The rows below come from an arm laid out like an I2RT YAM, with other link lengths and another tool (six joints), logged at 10 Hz.
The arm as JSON. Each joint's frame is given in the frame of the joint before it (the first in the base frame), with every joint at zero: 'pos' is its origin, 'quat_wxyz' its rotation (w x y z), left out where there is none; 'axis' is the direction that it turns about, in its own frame. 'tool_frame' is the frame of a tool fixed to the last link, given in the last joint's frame.
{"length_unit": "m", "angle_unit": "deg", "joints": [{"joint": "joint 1", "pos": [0.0, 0.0, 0.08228], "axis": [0.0, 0.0, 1.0]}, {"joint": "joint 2", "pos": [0.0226, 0.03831, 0.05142], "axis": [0.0, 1.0, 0.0]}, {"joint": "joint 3", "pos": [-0.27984, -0.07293, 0.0], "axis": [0.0, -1.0, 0.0]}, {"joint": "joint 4", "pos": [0.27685, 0.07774, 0.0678], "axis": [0.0, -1.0, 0.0]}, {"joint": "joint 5", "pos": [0.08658, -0.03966, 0.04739], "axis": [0.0, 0.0, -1.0]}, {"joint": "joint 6", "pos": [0.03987, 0.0, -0.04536], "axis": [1.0, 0.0, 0.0]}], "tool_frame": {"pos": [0.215, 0.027, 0.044], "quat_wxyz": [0.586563, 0.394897, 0.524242, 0.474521]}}
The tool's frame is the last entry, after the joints.
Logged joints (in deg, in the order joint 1, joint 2, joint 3, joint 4, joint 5, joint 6), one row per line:
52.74 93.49 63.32 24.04 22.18 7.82
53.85 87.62 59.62 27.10 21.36 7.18
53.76 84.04 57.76 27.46 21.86 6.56
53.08 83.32 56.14 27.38 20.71 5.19
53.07 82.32 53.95 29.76 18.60 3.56
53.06 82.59 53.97 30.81 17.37 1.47
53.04 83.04 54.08 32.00 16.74 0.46
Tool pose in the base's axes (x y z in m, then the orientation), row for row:
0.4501 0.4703 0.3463 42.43 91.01 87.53
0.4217 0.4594 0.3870 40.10 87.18 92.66
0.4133 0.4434 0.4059 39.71 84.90 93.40
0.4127 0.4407 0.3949 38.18 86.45 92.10
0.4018 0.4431 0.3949 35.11 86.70 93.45
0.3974 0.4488 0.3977 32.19 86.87 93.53
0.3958 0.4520 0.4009 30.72 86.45 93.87
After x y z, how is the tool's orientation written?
As a rotation vector, in degrees.
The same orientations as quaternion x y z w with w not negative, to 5 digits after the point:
0.29234 0.62704 0.60307 0.39708
0.27609 0.60024 0.63797 0.39559
0.27450 0.58688 0.64564 0.40419
0.26427 0.59839 0.63750 0.40705
0.24279 0.59954 0.64622 0.40497
0.22307 0.60200 0.64815 0.40956
0.21319 0.59994 0.65143 0.41264

